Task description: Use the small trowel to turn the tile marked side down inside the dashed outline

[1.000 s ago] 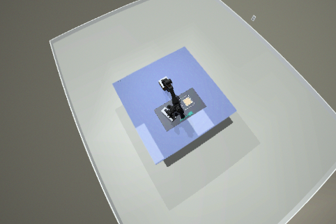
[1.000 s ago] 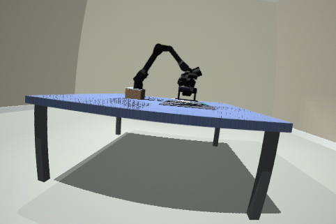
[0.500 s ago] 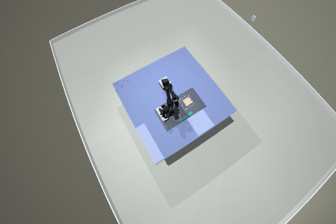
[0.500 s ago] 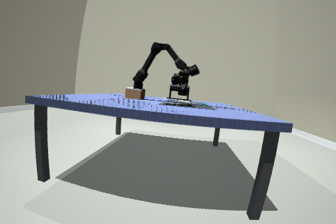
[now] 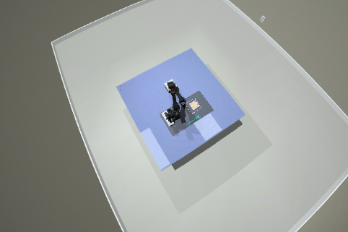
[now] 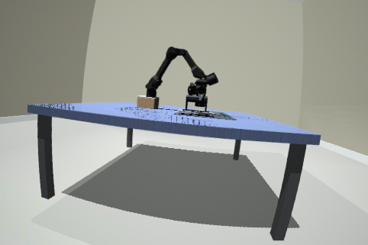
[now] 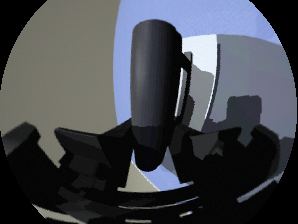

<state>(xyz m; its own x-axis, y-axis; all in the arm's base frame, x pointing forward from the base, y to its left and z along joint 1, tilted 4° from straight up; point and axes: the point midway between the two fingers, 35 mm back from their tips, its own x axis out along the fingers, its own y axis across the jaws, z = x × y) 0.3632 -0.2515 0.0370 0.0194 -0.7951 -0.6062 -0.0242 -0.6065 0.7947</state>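
The small trowel is 20 mm to the left of my gripper tip and 10 mm below it. Round my gripper tip: dark mat: 280 mm to the left, 90 mm below, 40 mm ahead; then teal trowel: 300 mm to the left, 180 mm ahead, 70 mm below; then white tile: 420 mm to the left, 70 mm below, 10 mm ahead.
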